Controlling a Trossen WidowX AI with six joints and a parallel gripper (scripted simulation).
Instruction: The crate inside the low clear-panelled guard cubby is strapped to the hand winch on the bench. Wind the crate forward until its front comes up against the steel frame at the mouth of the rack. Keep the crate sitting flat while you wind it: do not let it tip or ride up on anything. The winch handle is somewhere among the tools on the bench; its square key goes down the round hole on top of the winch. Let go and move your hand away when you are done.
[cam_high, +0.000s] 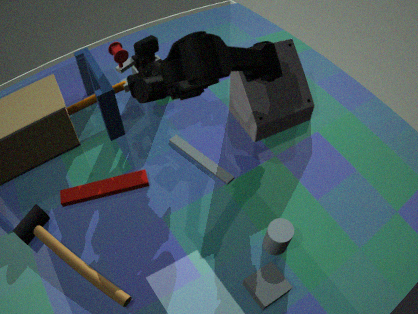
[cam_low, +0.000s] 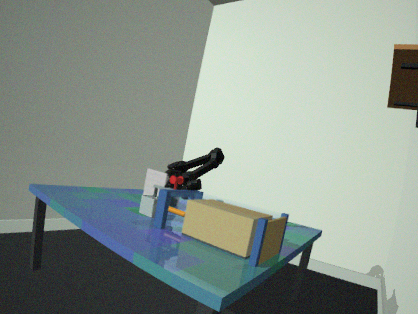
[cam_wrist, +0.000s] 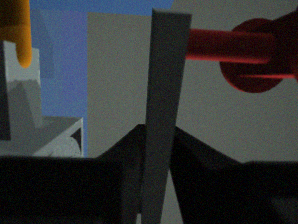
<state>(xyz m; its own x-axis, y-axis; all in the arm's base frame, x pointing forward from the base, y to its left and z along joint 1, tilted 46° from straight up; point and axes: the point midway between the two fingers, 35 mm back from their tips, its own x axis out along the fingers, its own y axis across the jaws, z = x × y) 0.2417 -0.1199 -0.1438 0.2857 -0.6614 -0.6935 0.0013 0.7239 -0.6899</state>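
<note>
Now: the red knob 4 cm ahead of my gripper tip, 4 cm above it and 3 cm to the left of it. Round my gripper tip: grey flat bar: 30 cm to the left, 14 cm below, 6 cm behind; then crank handle: 1 cm to the left, 1 cm ahead, 1 cm above; then grey winch: 11 cm below, 6 cm behind, 2 cm to the right.
</note>
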